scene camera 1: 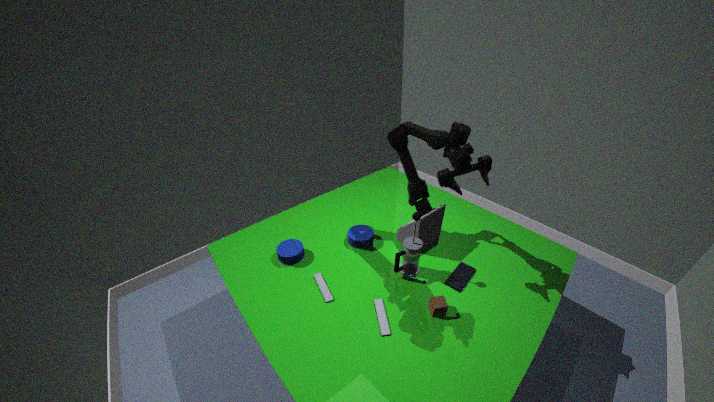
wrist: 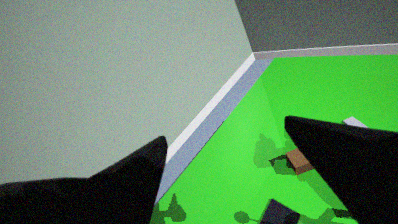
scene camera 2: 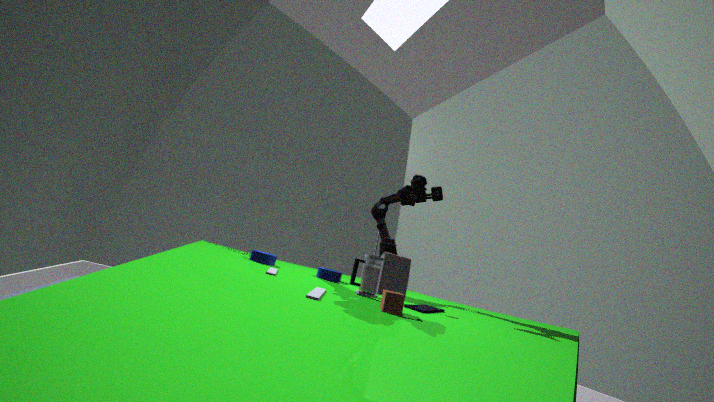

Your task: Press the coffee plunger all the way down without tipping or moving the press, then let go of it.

Path:
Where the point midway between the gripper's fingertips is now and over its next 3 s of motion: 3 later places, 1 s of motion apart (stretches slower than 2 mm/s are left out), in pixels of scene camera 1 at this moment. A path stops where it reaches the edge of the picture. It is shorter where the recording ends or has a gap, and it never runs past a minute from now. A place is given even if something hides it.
My gripper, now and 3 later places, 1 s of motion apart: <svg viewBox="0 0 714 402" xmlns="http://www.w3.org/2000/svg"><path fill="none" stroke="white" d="M475 189L419 208L415 217L415 221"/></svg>

